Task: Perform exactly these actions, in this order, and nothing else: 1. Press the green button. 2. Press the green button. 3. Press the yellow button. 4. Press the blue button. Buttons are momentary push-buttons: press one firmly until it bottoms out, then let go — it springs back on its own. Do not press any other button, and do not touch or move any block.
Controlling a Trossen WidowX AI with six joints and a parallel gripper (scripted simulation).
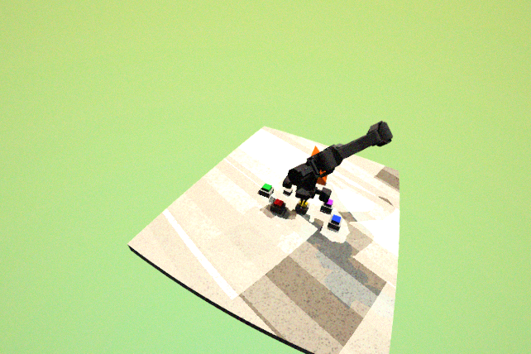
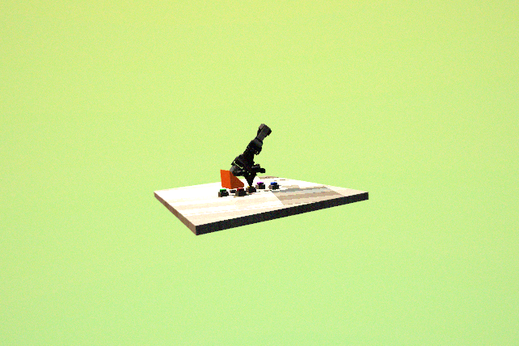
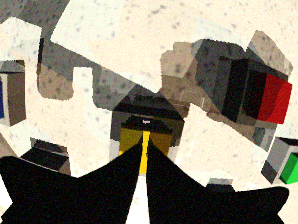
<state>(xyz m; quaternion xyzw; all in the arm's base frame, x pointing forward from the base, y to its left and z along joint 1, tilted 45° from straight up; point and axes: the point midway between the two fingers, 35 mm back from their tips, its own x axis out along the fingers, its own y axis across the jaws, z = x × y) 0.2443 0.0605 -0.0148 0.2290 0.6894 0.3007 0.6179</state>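
My gripper tip is now 10 mm above the yellow button. Round my gripper tip: blue button 150 mm to the left, 10 mm ahead; then purple button 90 mm to the left, 70 mm behind; then red button 80 mm to the right, 50 mm ahead.
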